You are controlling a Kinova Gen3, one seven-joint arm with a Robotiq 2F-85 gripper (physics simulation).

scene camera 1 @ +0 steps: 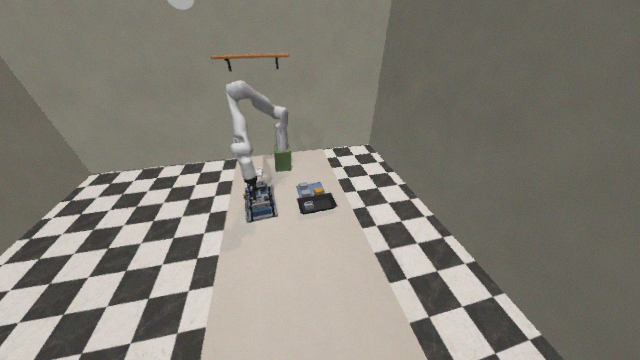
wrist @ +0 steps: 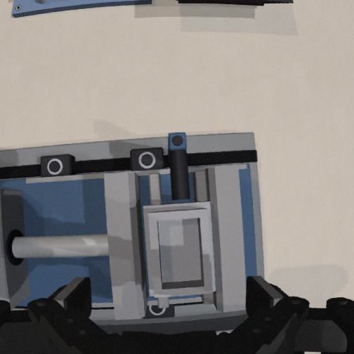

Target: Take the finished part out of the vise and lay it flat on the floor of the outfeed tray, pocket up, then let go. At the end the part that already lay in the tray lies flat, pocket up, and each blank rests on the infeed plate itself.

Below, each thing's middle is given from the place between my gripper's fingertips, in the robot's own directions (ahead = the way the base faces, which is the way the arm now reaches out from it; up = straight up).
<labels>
I see the black rod (wrist: 178,164) 70 mm to the left of my hand and 40 mm below it.
</labels>
